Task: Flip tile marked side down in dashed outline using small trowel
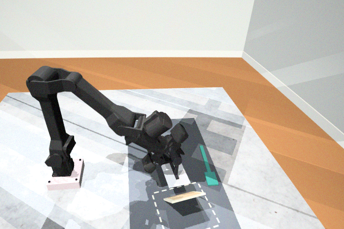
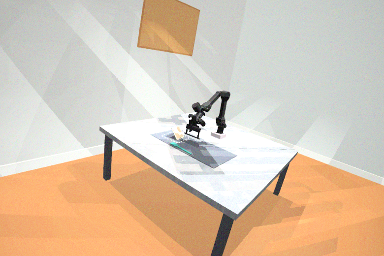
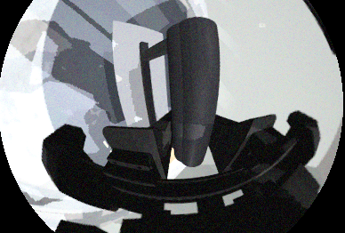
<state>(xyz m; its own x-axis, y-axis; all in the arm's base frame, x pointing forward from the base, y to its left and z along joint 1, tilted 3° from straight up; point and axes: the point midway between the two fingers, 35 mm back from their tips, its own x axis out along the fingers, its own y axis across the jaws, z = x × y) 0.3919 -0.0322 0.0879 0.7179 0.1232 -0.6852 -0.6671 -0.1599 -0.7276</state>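
My gripper tip is 2 cm past the dark mat, 5 cm to the right of it and 13 cm above it. The rest, counted from my gripper tip: teal trowel 12 cm ahead, 3 cm to the left, 10 cm below; then tile 13 cm to the right, 9 cm below.
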